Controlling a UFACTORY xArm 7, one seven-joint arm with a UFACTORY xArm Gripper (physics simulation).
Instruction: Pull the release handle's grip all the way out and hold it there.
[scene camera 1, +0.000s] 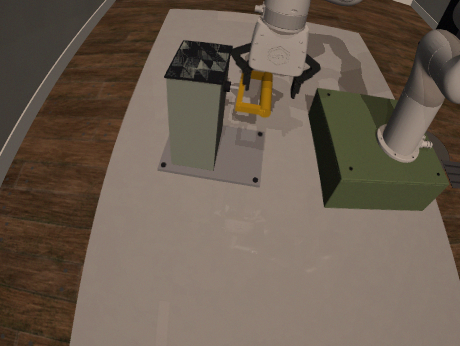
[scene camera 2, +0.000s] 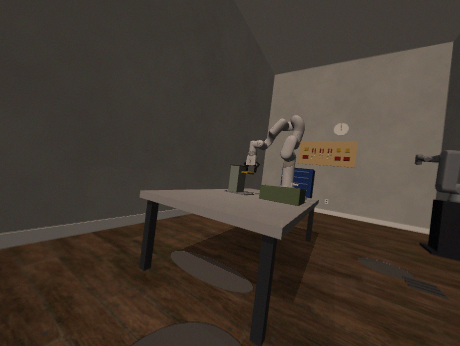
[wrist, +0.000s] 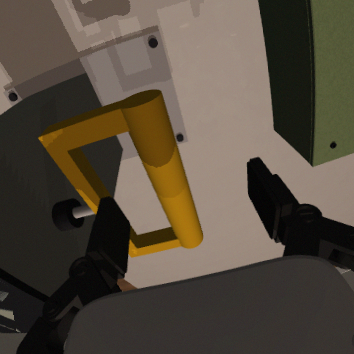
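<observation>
The yellow release handle is a rectangular loop with a thick round grip bar on its outer side. A short stretch of thin metal rod joins it to a black collar on the grey-green post. My gripper is wide open, with its fingers on either side of the grip bar and apart from it. One finger overlaps the loop's post-side bar and opening; whether it reaches inside the loop is unclear. The other is out towards the green box.
The post stands on a grey base plate with dark bolts. The green box under the arm's base is on the far side of the gripper from the post. Both stand on the pale table.
</observation>
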